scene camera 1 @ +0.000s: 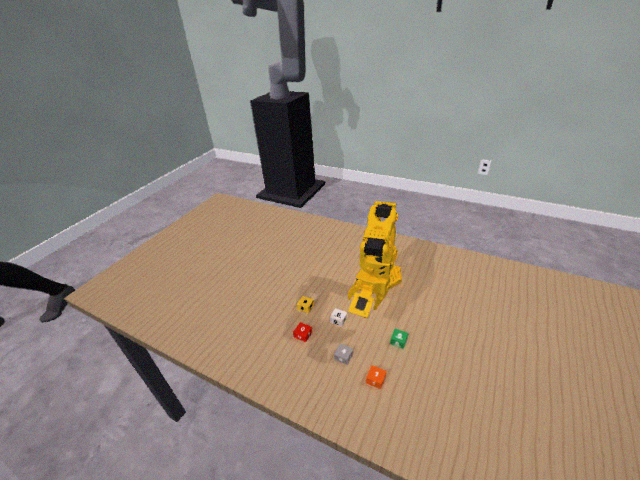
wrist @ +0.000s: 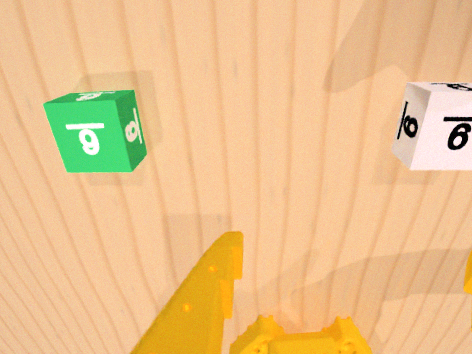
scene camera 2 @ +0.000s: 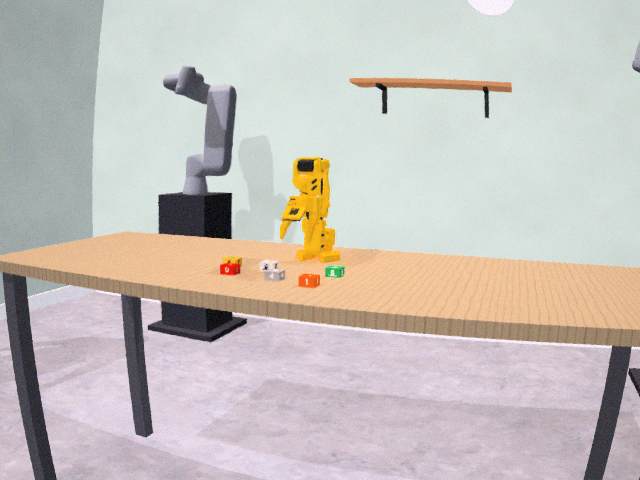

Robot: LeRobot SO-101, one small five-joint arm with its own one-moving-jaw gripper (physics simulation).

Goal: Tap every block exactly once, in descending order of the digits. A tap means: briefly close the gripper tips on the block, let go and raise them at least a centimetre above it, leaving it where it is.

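Note:
My gripper [scene camera 1: 363,301] [scene camera 2: 294,235] [wrist: 352,254] is open and empty, raised above the table near the arm's base. In the wrist view, a green block [scene camera 1: 399,338] [scene camera 2: 334,271] [wrist: 92,135] lies beyond the tips at left, its digit underlined as a 6. A white block [scene camera 1: 338,317] [scene camera 2: 268,265] [wrist: 440,127] is beyond them at right, underlined as a 9 and cut by the edge. A grey block [scene camera 1: 343,353] [scene camera 2: 274,274] reads 4, an orange block [scene camera 1: 375,377] [scene camera 2: 309,280] 1, a red block [scene camera 1: 302,331] [scene camera 2: 230,269] 0. A yellow block [scene camera 1: 305,304] [scene camera 2: 232,260] has an unreadable digit.
The blocks stand apart on the wooden table [scene camera 1: 491,361] [scene camera 2: 439,289]. The front edge runs past the red, grey and orange blocks. A grey robot arm on a black pedestal [scene camera 1: 284,149] [scene camera 2: 193,258] stands behind the table.

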